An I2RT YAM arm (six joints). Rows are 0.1 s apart.
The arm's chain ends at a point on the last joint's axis. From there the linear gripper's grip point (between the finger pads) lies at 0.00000 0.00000 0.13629 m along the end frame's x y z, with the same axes.
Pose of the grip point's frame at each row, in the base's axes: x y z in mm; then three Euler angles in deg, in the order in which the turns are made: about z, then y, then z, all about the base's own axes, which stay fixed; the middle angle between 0 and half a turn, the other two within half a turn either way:
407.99, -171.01, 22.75, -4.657, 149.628, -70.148
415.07, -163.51, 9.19, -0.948, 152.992, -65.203
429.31, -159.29, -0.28, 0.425, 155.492, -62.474
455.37, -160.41, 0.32, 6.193, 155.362, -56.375
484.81, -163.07, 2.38, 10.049, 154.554, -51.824
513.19, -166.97, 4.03, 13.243, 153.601, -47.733
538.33, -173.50, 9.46, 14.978, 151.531, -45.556
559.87, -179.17, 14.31, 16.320, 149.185, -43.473
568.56, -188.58, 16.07, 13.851, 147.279, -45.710
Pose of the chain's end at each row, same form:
384.59, -106.20, 140.34, -4.657, 149.628, -70.148
389.11, -107.33, 130.62, -0.948, 152.992, -65.203
403.18, -109.15, 123.73, 0.425, 155.492, -62.474
423.91, -113.10, 124.20, 6.193, 155.362, -56.375
448.62, -117.04, 125.45, 10.049, 154.554, -51.824
472.43, -122.13, 126.11, 13.243, 153.601, -47.733
492.84, -127.12, 129.27, 14.978, 151.531, -45.556
509.20, -131.14, 131.36, 16.320, 149.185, -43.473
517.12, -135.84, 130.73, 13.851, 147.279, -45.710

